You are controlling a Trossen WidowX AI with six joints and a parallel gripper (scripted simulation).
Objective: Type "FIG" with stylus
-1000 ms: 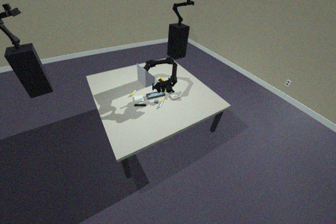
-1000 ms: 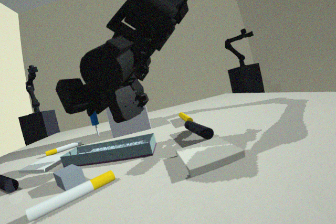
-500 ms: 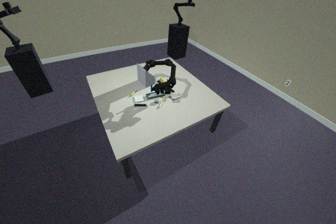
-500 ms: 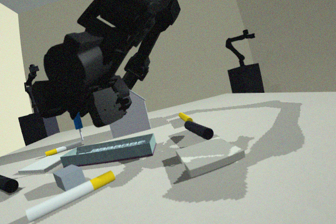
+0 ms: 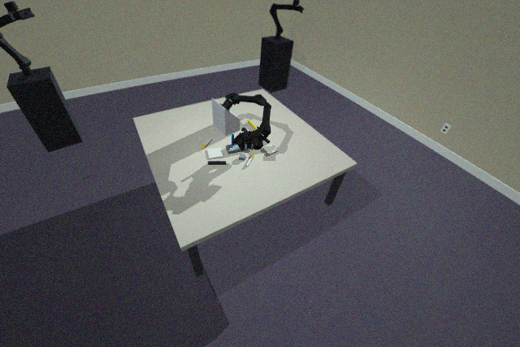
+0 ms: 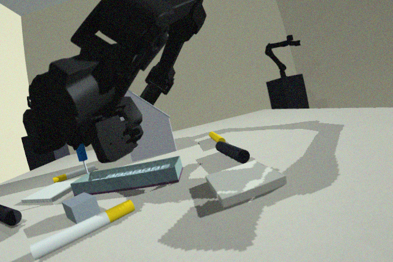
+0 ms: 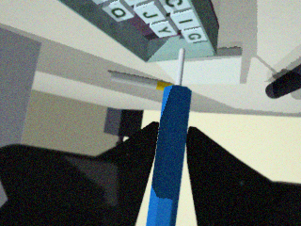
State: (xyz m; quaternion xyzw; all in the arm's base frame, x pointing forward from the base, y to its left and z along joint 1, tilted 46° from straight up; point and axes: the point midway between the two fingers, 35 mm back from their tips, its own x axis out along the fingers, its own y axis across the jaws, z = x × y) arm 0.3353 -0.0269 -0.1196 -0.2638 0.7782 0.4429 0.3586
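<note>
Right now the F key is 80 mm below my gripper tip, 50 mm to the left of it and 30 mm behind it. The rest, counted from my gripper tip: grey cube 100 mm ahead, 80 mm below, 20 mm to the left; blue stylus 10 mm below.
</note>
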